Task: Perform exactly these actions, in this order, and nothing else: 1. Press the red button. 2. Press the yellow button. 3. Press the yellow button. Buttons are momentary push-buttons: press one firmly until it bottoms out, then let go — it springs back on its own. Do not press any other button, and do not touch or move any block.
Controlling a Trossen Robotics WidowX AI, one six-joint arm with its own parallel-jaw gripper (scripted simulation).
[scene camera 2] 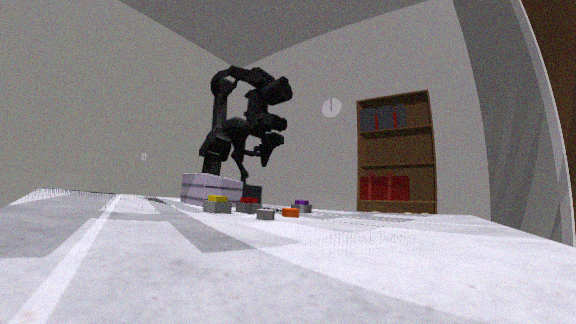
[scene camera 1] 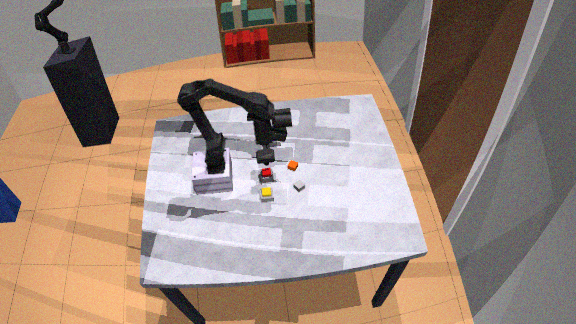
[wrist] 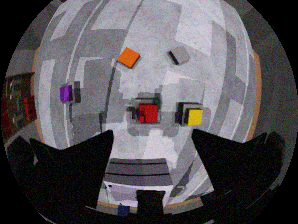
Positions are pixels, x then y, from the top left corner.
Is my gripper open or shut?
Open.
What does my gripper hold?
Nothing.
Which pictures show my gripper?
Scene camera 2, scene camera 1 and the wrist view: all of them.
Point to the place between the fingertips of my gripper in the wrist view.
154,134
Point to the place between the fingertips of my gripper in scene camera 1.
266,156
